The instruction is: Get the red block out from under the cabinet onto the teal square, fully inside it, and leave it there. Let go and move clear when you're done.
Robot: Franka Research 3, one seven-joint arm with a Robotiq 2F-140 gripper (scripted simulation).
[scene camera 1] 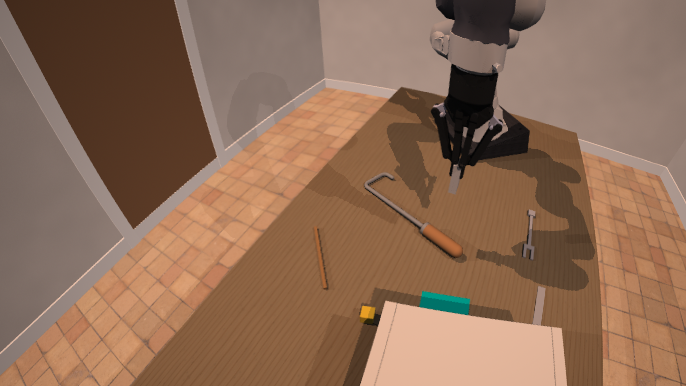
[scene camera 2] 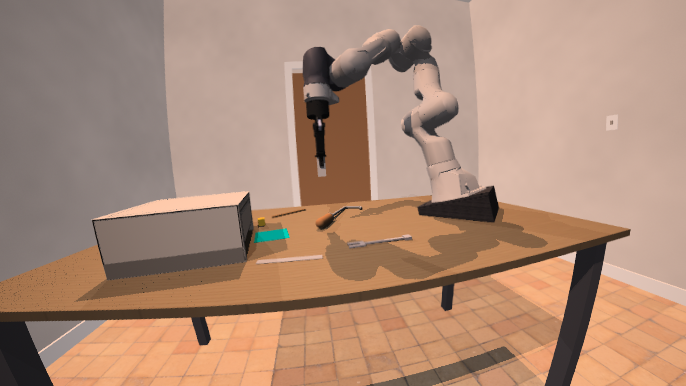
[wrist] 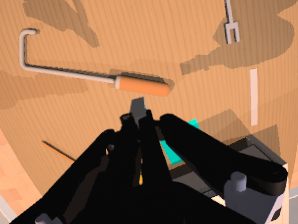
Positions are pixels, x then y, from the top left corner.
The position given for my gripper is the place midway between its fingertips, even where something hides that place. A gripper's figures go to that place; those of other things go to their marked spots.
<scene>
My gripper (scene camera 1: 453,189) is 63 cm from the lens. A teal square (scene camera 1: 429,300) is 66 cm from the lens.
</scene>
